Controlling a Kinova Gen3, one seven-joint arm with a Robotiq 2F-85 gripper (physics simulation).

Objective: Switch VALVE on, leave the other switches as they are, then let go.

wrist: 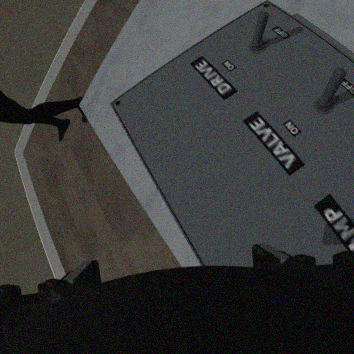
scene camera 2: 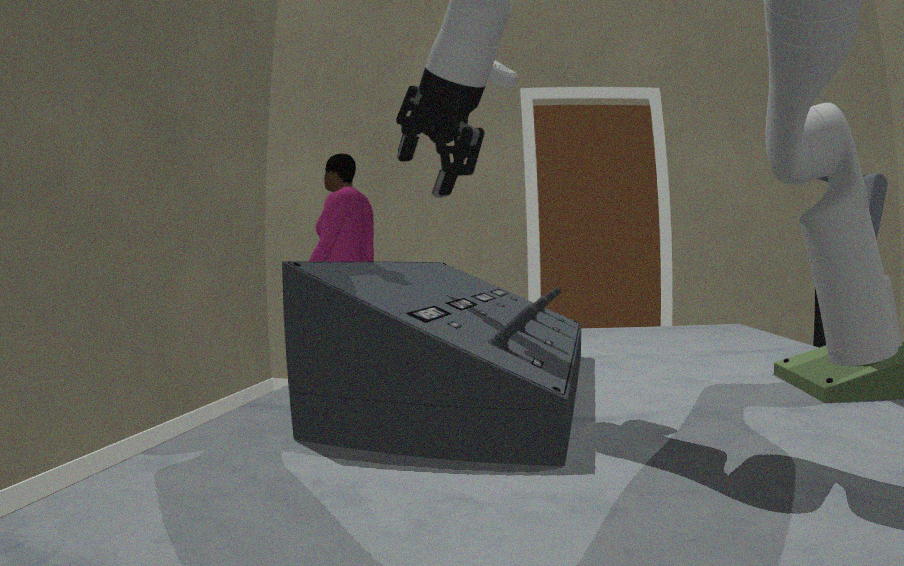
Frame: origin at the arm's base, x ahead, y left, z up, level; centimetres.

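Where they show: gripper, fingertip midpoint: (scene camera 2: pixel 420 177); arm's base, link origin: (scene camera 2: pixel 862 354).
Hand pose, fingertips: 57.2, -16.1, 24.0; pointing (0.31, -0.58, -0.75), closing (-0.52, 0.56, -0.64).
Things, the pixels of their top centre, and the offset from my fingertips, as dx, dy, dz.
- VALVE label, top centre: (wrist: pixel 270 140) (scene camera 2: pixel 484 294) -8.4, -6.1, -15.8
- VALVE lever, top centre: (wrist: pixel 328 80) -16.3, -3.6, -15.3
- DRIVE lever, top centre: (wrist: pixel 253 21) -20.0, -15.0, -15.3
- third label, top centre: (wrist: pixel 347 234) (scene camera 2: pixel 462 300) -4.8, +5.3, -15.8
- long lever, top centre: (scene camera 2: pixel 516 303) -9.0, +19.3, -15.3
The grey console (scene camera 2: pixel 426 400) (wrist: pixel 170 130) has a sloping panel with levers. In the wrist view the VALVE label (wrist: pixel 274 143) is near the middle right, with a small ON label (wrist: pixel 292 128) beside it. The VALVE lever (wrist: pixel 331 91) stands beyond that ON label and leans away from it, towards its OFF label (wrist: pixel 348 86) at the right edge. The DRIVE lever (wrist: pixel 259 32) leans much the same way. My gripper (scene camera 2: pixel 424 170) (wrist: pixel 176 270) is open and empty, high above the console and touching no lever.
A third label (wrist: pixel 340 225), ending in "MP", is cut off at the right of the wrist view. A long lever (scene camera 2: pixel 527 318) rises from the console's near side. A person in pink (scene camera 2: pixel 346 223) stands behind the console. The green robot base (scene camera 2: pixel 810 376) is at the right.
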